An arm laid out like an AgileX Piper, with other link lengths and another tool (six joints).
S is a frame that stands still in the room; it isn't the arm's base.
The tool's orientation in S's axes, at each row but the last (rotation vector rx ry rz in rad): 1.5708, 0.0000, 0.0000; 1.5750, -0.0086, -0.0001; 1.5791, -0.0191, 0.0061; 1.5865, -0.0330, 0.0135; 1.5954, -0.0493, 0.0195; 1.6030, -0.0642, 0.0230; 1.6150, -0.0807, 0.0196; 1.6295, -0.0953, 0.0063
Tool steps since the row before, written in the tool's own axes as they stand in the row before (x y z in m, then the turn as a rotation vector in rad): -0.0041, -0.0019, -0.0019, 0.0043, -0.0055, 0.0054; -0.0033, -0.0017, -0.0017, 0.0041, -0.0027, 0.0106; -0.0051, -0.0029, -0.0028, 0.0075, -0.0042, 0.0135; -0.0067, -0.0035, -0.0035, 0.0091, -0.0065, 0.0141; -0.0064, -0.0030, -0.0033, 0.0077, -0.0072, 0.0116; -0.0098, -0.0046, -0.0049, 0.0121, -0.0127, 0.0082; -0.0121, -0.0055, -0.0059, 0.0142, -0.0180, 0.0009; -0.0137, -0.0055, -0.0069, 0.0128, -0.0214, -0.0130
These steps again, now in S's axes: -0.0041, 0.0019, -0.0019, 0.0043, -0.0054, -0.0055; -0.0033, 0.0017, -0.0017, 0.0041, -0.0106, -0.0027; -0.0050, 0.0029, -0.0030, 0.0075, -0.0135, -0.0042; -0.0066, 0.0036, -0.0036, 0.0091, -0.0141, -0.0065; -0.0062, 0.0035, -0.0032, 0.0078, -0.0116, -0.0072; -0.0094, 0.0053, -0.0050, 0.0126, -0.0081, -0.0123; -0.0115, 0.0066, -0.0060, 0.0153, -0.0007, -0.0171; -0.0129, 0.0080, -0.0059, 0.0149, 0.0135, -0.0197
